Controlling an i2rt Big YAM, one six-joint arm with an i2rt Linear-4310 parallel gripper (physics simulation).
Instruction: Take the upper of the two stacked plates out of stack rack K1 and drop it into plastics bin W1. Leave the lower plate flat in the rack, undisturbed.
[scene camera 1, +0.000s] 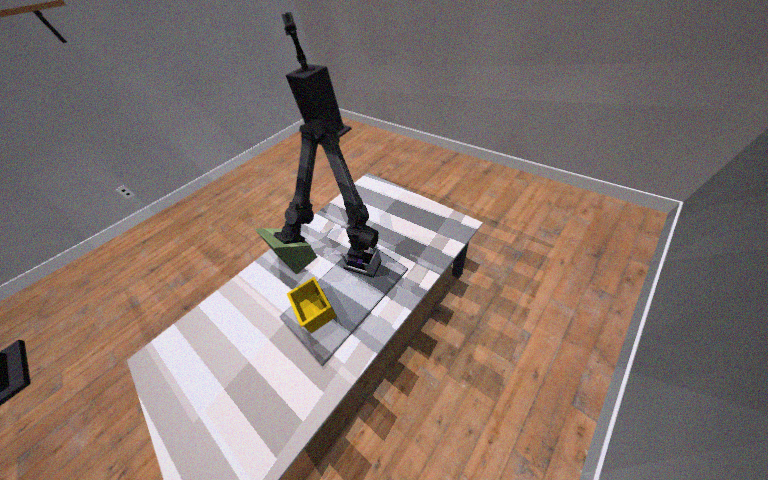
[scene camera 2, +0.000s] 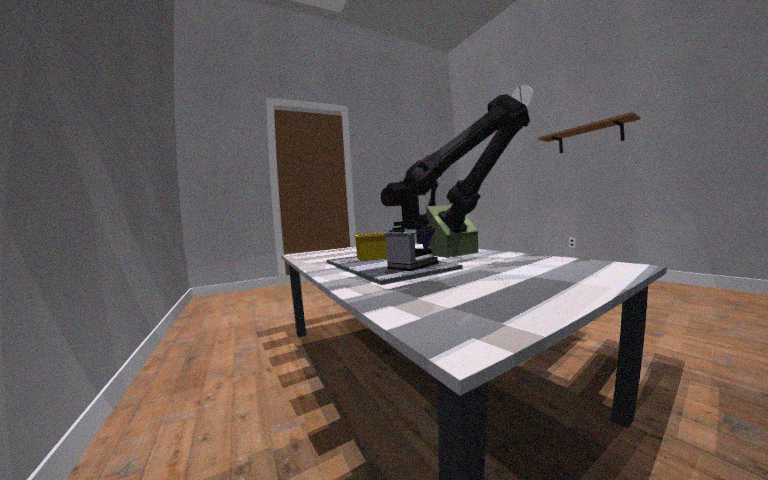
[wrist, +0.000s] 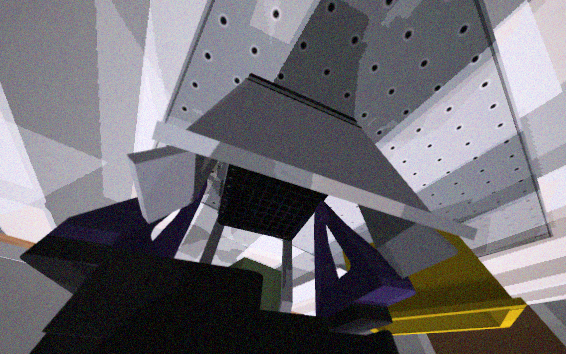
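Seen in the pictures: gripper, between the fingertips: (scene camera 1: 363, 258) (wrist: 265, 193); arm's base, origin of its link: (scene camera 1: 289, 238) (scene camera 2: 452, 222).
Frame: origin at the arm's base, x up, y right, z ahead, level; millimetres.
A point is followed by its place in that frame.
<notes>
Stack rack K1, a grey open rack (scene camera 1: 372, 268) {x -72, y -119, z 407 mm} (scene camera 2: 400, 250) {x -68, y -163, z 395 mm} (wrist: 320, 183) {x -13, y -162, z 402 mm}, stands on the perforated board. In the wrist view a black gridded plate (wrist: 270, 202) {x -80, y -131, z 322 mm} shows inside it; the two stacked plates cannot be told apart, and the lower one is not distinguishable. My gripper (wrist: 265, 193) {x -79, y -141, z 330 mm} is open, its purple fingers wide apart, one on each side of the black plate and low at the rack. Nothing is held. In both scene views the fingers are small and mostly hidden by rack and arm. Plastics bin W1, taken to be the yellow open box (scene camera 1: 310, 305) {x -125, y 158, z 268 mm} (scene camera 2: 370, 247) {x -80, y 108, z 356 mm} (wrist: 450, 280) {x -62, y 110, z 361 mm}, stands beside the rack.
The perforated board (scene camera 1: 328, 346) {x -131, y 227, z 457 mm} (scene camera 2: 376, 273) {x -131, y -144, z 476 mm} (wrist: 450, 122) {x -131, y -35, z 462 mm} lies under rack and bin. The arm stands on a green wedge-shaped base (scene camera 1: 294, 253) {x -22, y 38, z 73 mm} (scene camera 2: 454, 243) {x -89, y -45, z 37 mm} (wrist: 271, 282) {x -114, y 37, z 73 mm} behind them. Grey rack walls and posts stand close around the fingers. The striped table (scene camera 1: 237, 339) {x -144, y 442, z 104 mm} (scene camera 2: 487, 302) {x -144, y -522, z 437 mm} carries everything.
</notes>
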